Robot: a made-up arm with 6 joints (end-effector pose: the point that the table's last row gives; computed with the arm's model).
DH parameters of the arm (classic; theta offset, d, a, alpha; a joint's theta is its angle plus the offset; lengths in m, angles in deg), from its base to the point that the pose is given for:
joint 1: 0 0.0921 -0.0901 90
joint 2: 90 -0.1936 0.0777 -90
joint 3: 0 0.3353 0.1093 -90
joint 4: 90 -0.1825 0.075 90
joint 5: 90 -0.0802 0.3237 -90
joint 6: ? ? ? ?
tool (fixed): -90 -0.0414 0 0
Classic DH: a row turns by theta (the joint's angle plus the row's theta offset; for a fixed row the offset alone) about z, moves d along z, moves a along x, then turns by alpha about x.
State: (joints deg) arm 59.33 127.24 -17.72 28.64 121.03 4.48
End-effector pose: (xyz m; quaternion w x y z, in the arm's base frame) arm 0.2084 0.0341 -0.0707 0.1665 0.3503 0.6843 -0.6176
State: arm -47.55 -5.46 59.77 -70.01 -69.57 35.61
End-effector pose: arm 0.0005 0.5710 0.2689 0.5205 -0.4806 -0.3617 -0.6060
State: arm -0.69 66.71 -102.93 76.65 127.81 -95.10
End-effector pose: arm 0.1165 0.1924 -0.7495 0.3769 0.1818 -0.5204 -0.7444
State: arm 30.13 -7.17 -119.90 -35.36 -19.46 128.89
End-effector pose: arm -0.3003 -0.3883 0.3669 0.9280 -0.1246 0.3394 0.0900
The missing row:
joint 6: 0 0.2054 -0.2662 90
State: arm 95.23 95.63 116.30 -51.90 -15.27 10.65
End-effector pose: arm -0.1888 -0.2284 -0.2674 0.3119 -0.0623 -0.9188 -0.2339
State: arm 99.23 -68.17 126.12 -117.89 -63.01 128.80
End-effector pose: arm -0.2742 -0.6793 0.5809 0.2255 -0.0183 -0.8709 0.4363
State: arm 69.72 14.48 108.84 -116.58 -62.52 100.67
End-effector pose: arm -0.6039 -0.4794 -0.2144 0.3416 0.0224 -0.9328 -0.1123
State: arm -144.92 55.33 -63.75 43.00 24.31 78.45
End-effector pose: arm 0.2777 0.4021 -0.1019 0.5559 -0.5292 0.0657 -0.6376
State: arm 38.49 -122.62 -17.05 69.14 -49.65 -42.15
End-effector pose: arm 0.0371 0.3855 0.5564 0.1117 -0.5883 0.7251 -0.3400
